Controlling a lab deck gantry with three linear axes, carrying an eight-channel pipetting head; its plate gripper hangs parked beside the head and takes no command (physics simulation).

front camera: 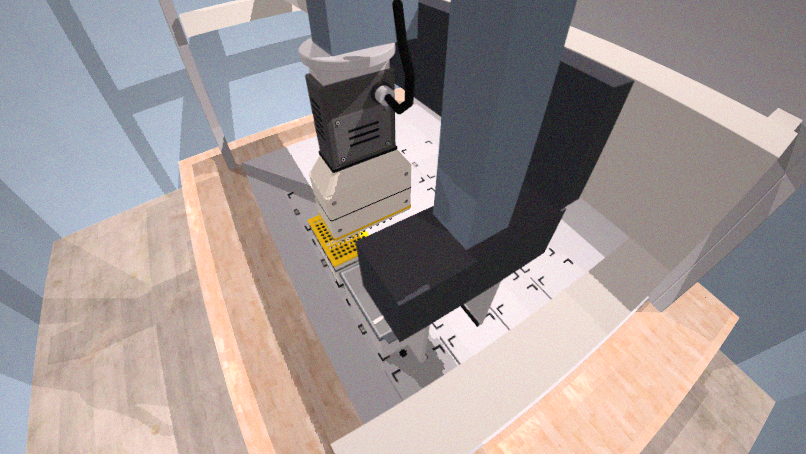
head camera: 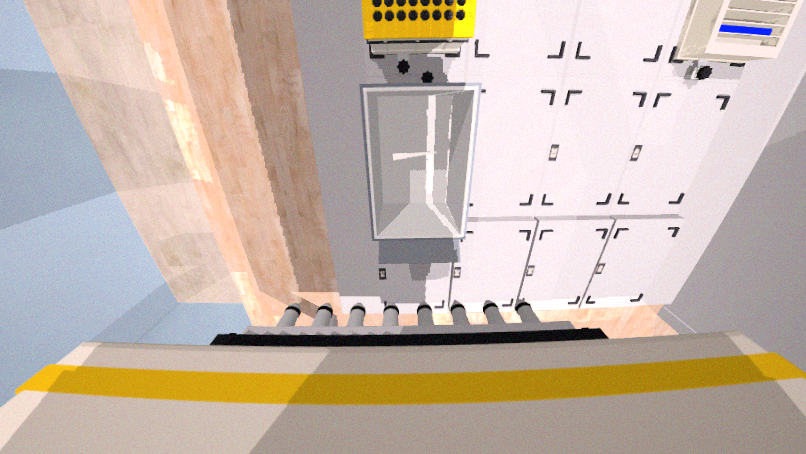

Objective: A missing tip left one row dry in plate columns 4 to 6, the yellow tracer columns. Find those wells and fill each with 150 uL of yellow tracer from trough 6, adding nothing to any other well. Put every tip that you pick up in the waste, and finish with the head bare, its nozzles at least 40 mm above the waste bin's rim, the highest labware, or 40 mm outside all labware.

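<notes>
The pipetting head (front camera: 363, 194) (head camera: 394, 425) hangs above the deck; in the front view it covers part of the yellow tip rack (front camera: 345, 251) (head camera: 417, 28). In the head view its row of nozzles (head camera: 424, 313) shows bare, with no tips. One pale tip (head camera: 413, 155) lies inside the grey waste bin (front camera: 360, 305) (head camera: 477, 140). My parked plate gripper (front camera: 451, 324) hangs beside the head, fingers apart and empty. The plate is mostly hidden behind the head; bright yellow wells (front camera: 364, 233) show. The trough block (head camera: 750, 36) with a blue strip is at the head view's upper right.
The dark gripper body (front camera: 451, 265) and the blue-grey column (front camera: 496, 112) hide much of the deck and part of the bin in the front view. A wooden edge (front camera: 242, 315) (head camera: 270, 140) runs along the deck's left side. Black knobs (head camera: 403, 66) stand between rack and bin.
</notes>
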